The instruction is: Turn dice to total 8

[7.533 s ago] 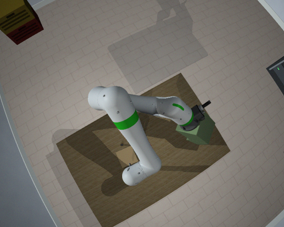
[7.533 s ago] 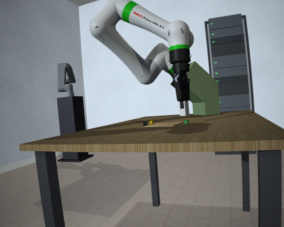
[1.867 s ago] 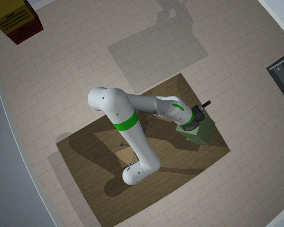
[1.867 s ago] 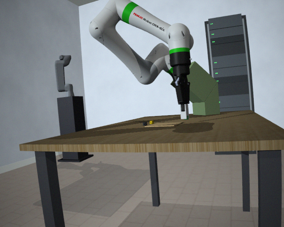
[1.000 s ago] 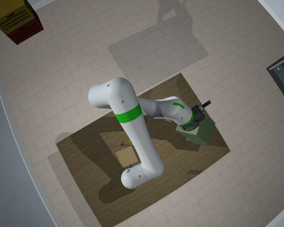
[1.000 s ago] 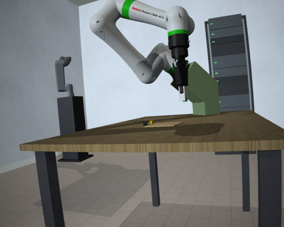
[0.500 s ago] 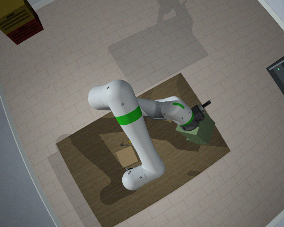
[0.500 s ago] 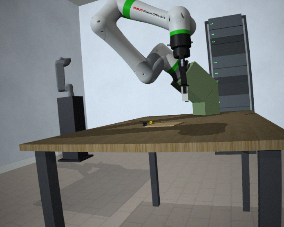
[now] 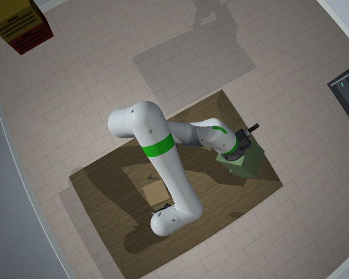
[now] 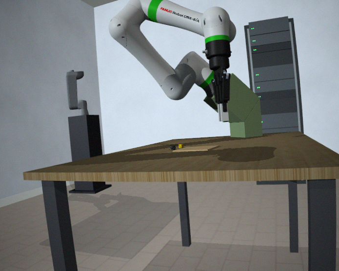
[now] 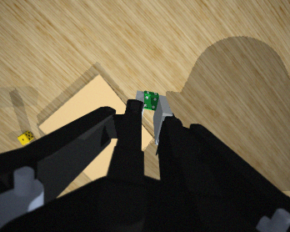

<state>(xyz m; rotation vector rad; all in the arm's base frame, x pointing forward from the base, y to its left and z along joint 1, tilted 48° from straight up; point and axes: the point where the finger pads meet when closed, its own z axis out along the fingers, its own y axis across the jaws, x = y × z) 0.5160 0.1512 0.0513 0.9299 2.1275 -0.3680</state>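
Right now the tan mat is 130 mm below my hand, 110 mm to the right of it and 10 mm behind it. Also, from my hand: yellow die (200 mm to the right, 120 mm below, 100 mm behind); then black die (220 mm to the right, 120 mm below, 30 mm behind); then green die (30 mm below, 10 mm to the left).
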